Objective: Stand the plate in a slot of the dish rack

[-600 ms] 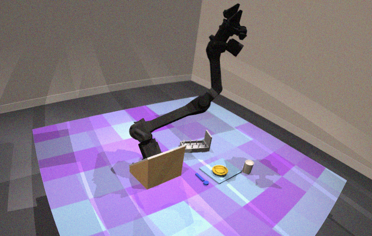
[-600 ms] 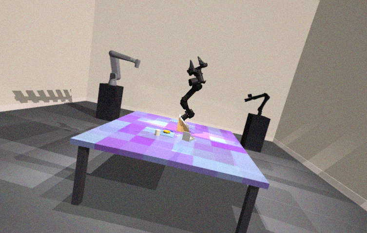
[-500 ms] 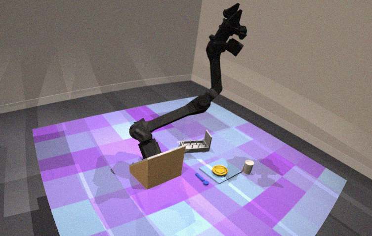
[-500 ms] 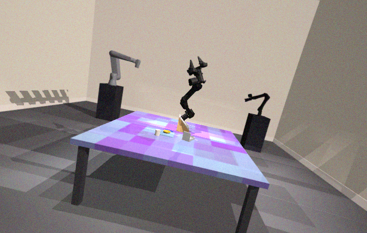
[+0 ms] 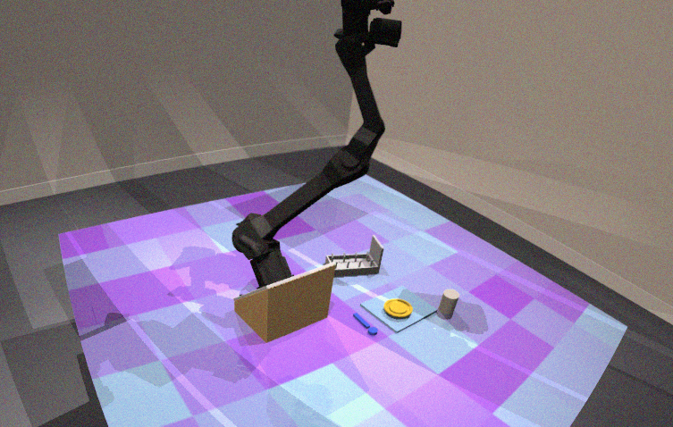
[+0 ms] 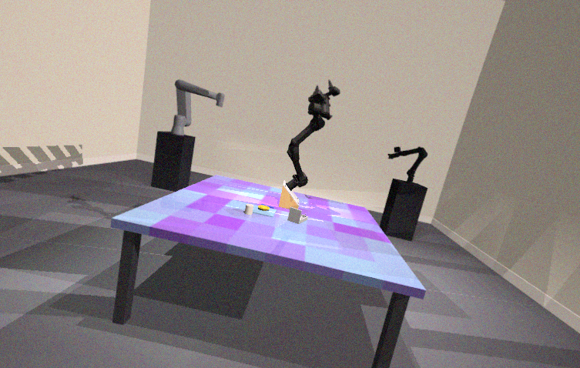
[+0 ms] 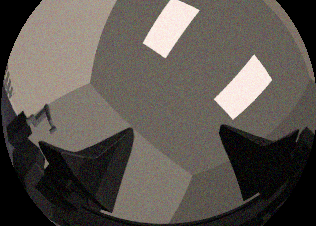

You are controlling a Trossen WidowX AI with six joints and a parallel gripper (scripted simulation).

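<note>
Right now my gripper tip is 79 cm above the yellow plate, 19 cm to the left of it and 12 cm short of it. From my gripper tip the other things lie so: beige cylinder 78 cm below, 25 cm to the right, 24 cm ahead; grey dish rack 78 cm below, 16 cm ahead, 3 cm to the left; blue spoon 80 cm below, 19 cm to the right, 2 cm ahead.
</note>
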